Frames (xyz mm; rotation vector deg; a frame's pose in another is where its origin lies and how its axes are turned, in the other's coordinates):
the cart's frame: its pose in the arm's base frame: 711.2 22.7 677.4 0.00 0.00 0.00
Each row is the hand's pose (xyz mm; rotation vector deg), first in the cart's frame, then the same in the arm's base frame.
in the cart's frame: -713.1 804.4 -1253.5 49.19 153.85 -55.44
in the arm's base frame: -1.9 827.1 -576.1 49.19 153.85 -55.44
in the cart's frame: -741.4 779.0 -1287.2 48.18 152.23 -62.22
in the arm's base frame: -30.2 801.7 -609.8 48.18 152.23 -62.22
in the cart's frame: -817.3 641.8 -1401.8 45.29 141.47 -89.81
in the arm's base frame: -106.1 664.5 -724.4 45.29 141.47 -89.81
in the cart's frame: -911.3 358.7 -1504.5 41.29 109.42 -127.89
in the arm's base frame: -200.1 381.4 -827.1 41.29 109.42 -127.89
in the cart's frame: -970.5 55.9 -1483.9 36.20 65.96 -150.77
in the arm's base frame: -259.3 78.6 -806.5 36.20 65.96 -150.77
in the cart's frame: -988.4 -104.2 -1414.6 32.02 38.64 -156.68
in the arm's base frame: -277.2 -81.5 -737.2 32.02 38.64 -156.68
